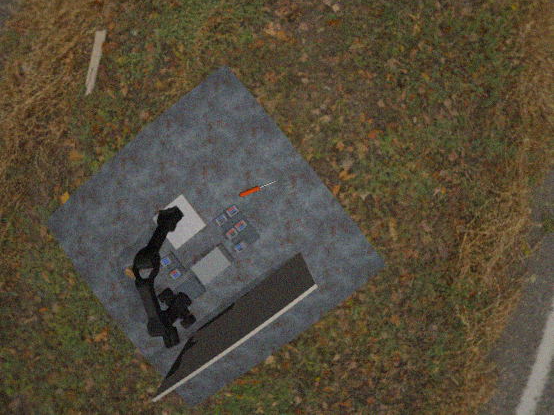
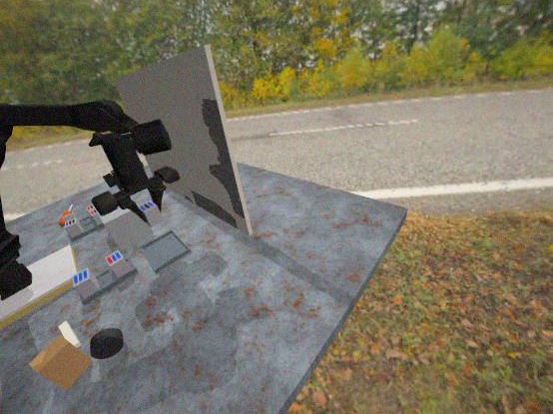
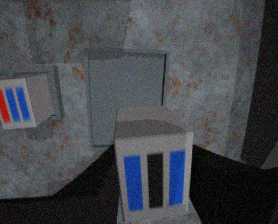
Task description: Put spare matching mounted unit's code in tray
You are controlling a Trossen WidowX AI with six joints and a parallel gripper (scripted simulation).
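Now: the flat grey tray 1 cm behind my gripper tip, 1 cm to the left of it and 11 cm below it. Round my gripper tip: grey mounted unit: 4 cm behind, 21 cm to the left, 6 cm below; then grey spare block: 2 cm above; then black puck: 20 cm behind, 16 cm to the right, 9 cm below.
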